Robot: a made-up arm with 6 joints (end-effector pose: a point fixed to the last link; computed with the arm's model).
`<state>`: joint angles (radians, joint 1 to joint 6).
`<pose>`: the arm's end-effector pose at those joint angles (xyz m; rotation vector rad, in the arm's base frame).
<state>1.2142 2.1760 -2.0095 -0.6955 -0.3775 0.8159</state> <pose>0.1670 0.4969 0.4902 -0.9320 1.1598 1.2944</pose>
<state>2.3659 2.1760 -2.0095 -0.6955 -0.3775 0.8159</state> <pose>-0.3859 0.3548 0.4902 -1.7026 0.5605 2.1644</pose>
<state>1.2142 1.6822 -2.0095 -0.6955 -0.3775 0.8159</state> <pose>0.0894 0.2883 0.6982 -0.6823 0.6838 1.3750</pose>
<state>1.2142 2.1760 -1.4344 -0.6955 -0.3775 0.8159</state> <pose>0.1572 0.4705 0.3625 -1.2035 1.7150 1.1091</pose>
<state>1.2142 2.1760 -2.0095 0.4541 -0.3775 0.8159</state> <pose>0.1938 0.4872 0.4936 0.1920 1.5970 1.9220</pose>
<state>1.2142 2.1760 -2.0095 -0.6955 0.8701 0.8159</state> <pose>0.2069 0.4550 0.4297 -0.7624 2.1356 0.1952</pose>
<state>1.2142 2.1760 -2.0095 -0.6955 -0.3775 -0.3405</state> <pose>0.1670 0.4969 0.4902 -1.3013 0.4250 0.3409</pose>
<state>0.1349 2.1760 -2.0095 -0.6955 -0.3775 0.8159</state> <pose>0.5169 0.0872 0.4902 -0.1878 1.3594 0.4056</pose>
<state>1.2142 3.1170 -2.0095 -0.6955 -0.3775 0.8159</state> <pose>0.1871 0.5507 -0.0719 -1.3611 2.0642 0.9323</pose>
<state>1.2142 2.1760 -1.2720 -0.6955 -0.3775 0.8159</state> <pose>0.1500 0.4511 0.3313 -1.2751 1.8707 1.0368</pose>
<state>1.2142 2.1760 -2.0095 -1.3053 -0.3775 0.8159</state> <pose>0.1587 0.4989 0.4769 -1.3824 0.8330 0.8623</pose>
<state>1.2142 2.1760 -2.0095 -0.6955 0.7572 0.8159</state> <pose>0.2058 0.4621 0.4335 -0.7897 2.0649 0.3094</pose>
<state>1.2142 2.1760 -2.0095 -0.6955 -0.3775 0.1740</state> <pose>0.1670 0.4969 0.4902 -1.1792 0.7607 0.7701</pose>
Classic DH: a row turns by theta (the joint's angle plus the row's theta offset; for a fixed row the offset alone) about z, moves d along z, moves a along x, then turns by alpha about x. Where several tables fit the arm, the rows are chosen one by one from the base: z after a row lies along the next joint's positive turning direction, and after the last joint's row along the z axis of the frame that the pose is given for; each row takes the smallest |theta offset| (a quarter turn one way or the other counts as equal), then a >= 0, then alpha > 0; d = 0 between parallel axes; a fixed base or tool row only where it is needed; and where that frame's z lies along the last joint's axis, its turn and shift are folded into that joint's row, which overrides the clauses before.
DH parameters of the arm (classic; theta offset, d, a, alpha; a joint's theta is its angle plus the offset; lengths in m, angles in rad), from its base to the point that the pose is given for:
joint 1: 0 0.1527 0 -1.5708
joint 2: 0.1359 0 -0.4354 0
joint 3: 1.3477 0 -0.0142 1.5708
joint 4: 0 0.1614 0 -1.5708
joint 5: 0 0 0 1.5708
joint 6: 0 0.0716 0 0

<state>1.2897 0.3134 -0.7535 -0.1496 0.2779 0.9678</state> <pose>-0.0501 -0.1839 0.4532 -0.3179 1.5171 1.7258</pose>
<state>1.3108 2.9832 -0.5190 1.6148 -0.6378 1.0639</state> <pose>0.1146 0.2653 0.0021 1.1355 1.8801 -0.5826</pose>
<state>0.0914 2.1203 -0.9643 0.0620 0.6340 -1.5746</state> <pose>0.3546 0.0351 0.2842 2.2110 -2.1183 -0.1744</pose>
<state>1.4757 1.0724 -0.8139 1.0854 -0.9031 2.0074</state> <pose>0.0547 0.0502 0.5646 -1.5583 -0.5559 -2.0314</pose>
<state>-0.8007 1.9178 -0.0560 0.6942 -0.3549 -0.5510</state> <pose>0.1198 -0.1464 0.3078 -1.3832 -2.7891 0.3686</pose>
